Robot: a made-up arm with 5 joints.
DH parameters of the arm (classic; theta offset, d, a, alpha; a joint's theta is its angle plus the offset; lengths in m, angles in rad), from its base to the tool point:
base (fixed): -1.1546 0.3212 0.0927 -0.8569
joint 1: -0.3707 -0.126 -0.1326 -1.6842
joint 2: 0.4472 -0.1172 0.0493 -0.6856
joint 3: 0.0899 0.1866 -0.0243 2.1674
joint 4: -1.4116 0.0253 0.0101 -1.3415
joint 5: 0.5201 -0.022 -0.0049 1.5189
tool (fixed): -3.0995 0.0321 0 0
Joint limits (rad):
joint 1: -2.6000..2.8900
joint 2: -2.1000..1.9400
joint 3: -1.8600..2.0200
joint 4: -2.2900..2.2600
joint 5: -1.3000..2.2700
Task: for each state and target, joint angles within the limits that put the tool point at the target. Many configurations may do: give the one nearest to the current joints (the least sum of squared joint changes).
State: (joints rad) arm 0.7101 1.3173 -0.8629 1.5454 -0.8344
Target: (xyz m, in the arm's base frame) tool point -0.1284 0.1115 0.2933
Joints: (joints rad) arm 0.3950 1.6569 -1.3777 1.1127 -1.3000
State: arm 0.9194 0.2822 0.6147 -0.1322 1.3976
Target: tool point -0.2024 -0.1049 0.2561
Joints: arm 1.1504 -0.2931 0.5363 0.2309 1.4524
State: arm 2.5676 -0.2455 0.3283 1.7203 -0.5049
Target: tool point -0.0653 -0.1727 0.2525
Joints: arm 2.8900 -1.1009 0.4688 1.4290 -0.2755
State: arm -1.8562 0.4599 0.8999 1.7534 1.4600
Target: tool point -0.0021 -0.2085 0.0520
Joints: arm -1.8772 0.3992 0.8897 1.3010 1.3121
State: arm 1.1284 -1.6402 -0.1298 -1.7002 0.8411
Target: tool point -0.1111 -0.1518 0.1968
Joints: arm 1.2917 -1.5460 -0.9805 -1.5296 1.1318
